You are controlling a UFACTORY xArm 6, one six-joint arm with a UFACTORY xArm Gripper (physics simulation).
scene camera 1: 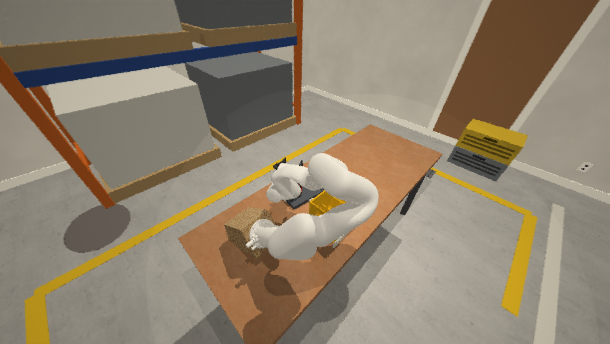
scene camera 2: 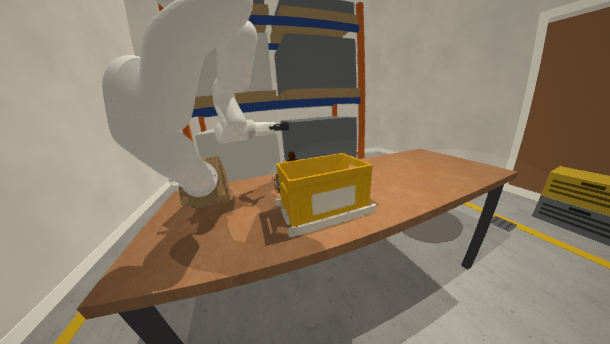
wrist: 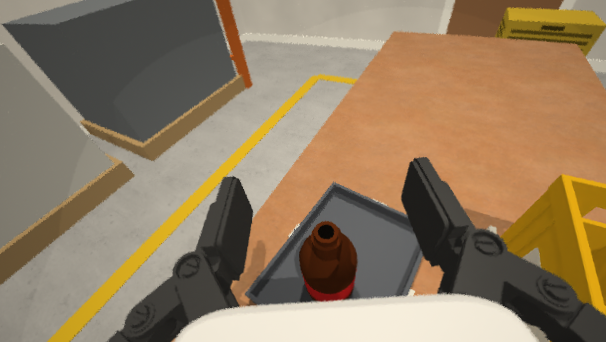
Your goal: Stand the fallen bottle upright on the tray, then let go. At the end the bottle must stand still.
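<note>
The brown bottle with a red label stands upright on the dark grey tray in the wrist view. In scene camera 2 its dark neck shows above the crate's rear edge; the crate hides the rest. In scene camera 1 the arm hides most of the bottle. My gripper is open and empty, above the bottle and apart from it. In the wrist view the bottle's mouth lies below the level of the fingertips, and my white gripper body hides its base.
A yellow crate stands on a white base beside the tray. A speckled brown block is by the arm's base on the table. A storage rack stands behind the table.
</note>
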